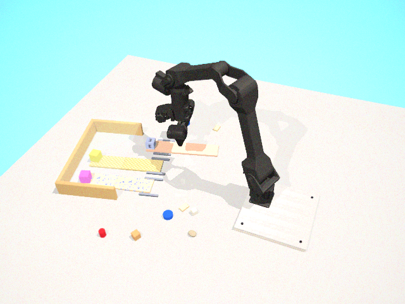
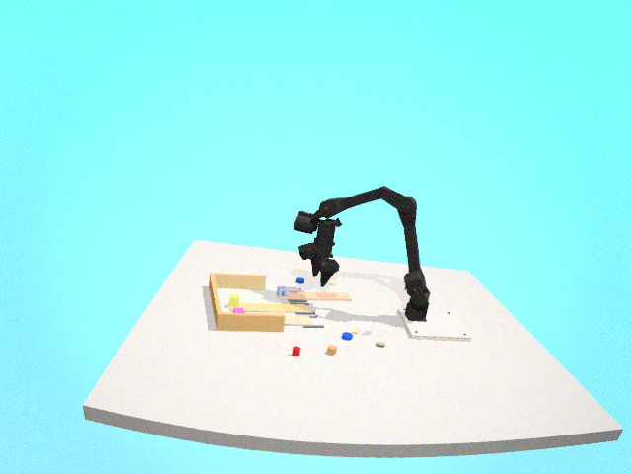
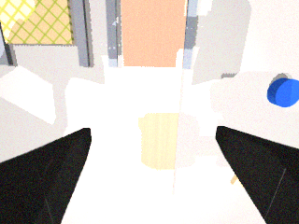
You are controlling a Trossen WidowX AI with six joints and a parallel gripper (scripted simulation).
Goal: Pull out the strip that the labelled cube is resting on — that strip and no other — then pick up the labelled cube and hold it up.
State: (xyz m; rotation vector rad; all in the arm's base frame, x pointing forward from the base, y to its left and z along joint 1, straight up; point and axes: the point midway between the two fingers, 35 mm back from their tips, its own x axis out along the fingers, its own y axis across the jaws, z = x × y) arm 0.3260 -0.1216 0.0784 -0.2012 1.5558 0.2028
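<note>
The labelled pale blue cube is 110 mm ahead of my gripper tip, 30 mm to the left of it and 40 mm below it. From my gripper tip the other things lie so: red cylinder: 60 mm ahead, 420 mm to the left, 50 mm below; orange cube: 30 mm behind, 390 mm to the left, 50 mm below.
</note>
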